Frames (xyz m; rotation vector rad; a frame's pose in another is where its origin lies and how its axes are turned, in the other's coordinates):
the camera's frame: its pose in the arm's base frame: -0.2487 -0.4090 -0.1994 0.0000 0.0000 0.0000
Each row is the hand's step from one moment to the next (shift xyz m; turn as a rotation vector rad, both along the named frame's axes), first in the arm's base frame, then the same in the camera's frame.
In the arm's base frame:
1: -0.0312 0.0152 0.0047 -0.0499 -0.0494 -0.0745
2: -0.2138 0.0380 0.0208 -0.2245 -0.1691 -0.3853
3: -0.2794 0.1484 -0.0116 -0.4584 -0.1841 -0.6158
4: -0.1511 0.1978 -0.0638 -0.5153 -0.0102 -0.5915
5: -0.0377 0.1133 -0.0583 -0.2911 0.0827 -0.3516
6: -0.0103 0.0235 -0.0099 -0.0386 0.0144 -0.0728
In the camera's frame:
1: -0.0312 0.0152 0.0047 -0.0499 -0.0494 -0.0745
2: -0.2138 0.0380 0.0208 -0.2245 -0.1691 -0.3853
3: -0.2794 0.1484 -0.0116 -0.4584 -0.1841 -0.6158
4: -0.1511 0.1978 -0.0638 -0.5153 -0.0102 -0.5915
5: -0.0377 0.1133 -0.0583 -0.2911 0.0827 -0.3516
6: -0.0103 0.0235 -0.0099 -0.0386 0.0144 -0.0728

